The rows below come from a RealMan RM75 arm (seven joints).
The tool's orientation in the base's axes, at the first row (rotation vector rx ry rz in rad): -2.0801 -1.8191 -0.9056
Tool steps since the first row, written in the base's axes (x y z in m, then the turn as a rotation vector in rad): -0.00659 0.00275 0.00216 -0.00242 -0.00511 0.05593; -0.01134 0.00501 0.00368 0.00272 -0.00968 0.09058; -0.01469 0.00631 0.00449 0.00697 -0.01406 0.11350; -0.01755 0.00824 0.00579 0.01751 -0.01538 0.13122; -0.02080 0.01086 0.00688 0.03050 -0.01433 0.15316; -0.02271 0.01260 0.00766 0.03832 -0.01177 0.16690; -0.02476 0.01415 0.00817 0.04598 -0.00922 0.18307
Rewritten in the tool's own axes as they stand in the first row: 0.00325 -0.00637 -0.00212 0.02845 0.01095 -0.04723; 0.00580 -0.01103 -0.00346 0.04518 0.02435 -0.07531; 0.00720 -0.01431 -0.00437 0.05518 0.03430 -0.09438; 0.00942 -0.01715 -0.00516 0.06485 0.04851 -0.10585; 0.01206 -0.02054 -0.00553 0.07900 0.06550 -0.11859; 0.01386 -0.02254 -0.00575 0.08939 0.07546 -0.12561; 0.01534 -0.02470 -0.00590 0.10118 0.08580 -0.13459
